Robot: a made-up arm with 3 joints.
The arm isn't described. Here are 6 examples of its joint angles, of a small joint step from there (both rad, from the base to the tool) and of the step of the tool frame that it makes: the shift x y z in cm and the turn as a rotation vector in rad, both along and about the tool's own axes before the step.
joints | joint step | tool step
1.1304 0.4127 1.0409 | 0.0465 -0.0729 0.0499 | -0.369 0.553 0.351 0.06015 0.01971 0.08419
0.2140 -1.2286 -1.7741 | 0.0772 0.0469 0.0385 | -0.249 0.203 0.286 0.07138 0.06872 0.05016
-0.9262 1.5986 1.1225 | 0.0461 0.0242 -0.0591 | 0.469 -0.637 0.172 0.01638 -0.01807 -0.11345
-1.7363 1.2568 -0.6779 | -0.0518 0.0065 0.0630 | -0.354 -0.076 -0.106 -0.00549 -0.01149 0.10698
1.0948 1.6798 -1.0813 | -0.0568 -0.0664 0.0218 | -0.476 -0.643 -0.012 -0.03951 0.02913 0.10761
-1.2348 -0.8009 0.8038 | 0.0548 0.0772 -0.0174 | 0.400 -0.178 0.685 -0.01468 -0.10539 -0.03109
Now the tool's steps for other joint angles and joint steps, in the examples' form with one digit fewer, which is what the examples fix.
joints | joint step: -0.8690 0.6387 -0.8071 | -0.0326 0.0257 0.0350
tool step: 0.02 0.04 -0.14 0.0023 -0.0284 0.0439
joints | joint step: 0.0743 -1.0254 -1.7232 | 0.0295 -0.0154 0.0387
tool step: -0.12 -0.06 0.11 -0.0041 0.0269 0.0595
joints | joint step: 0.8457 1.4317 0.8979 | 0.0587 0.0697 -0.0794
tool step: 0.92 -0.95 0.44 0.0124 -0.0565 -0.1692
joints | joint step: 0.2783 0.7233 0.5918 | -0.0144 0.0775 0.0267
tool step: 0.45 -0.26 0.11 -0.0321 -0.0561 -0.0085
